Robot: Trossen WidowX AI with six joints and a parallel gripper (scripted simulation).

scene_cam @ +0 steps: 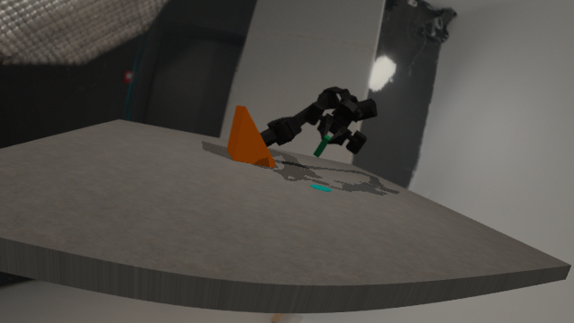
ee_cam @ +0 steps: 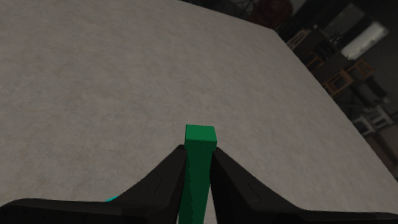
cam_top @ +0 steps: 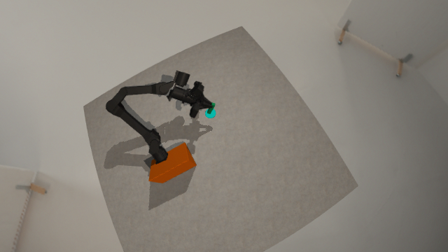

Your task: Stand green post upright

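The cyan circle is 2 cm behind my gripper tip, 3 cm to the left of it and 13 cm below it. The rest, counted from my gripper tip: green post: 1 cm behind, 2 cm below.
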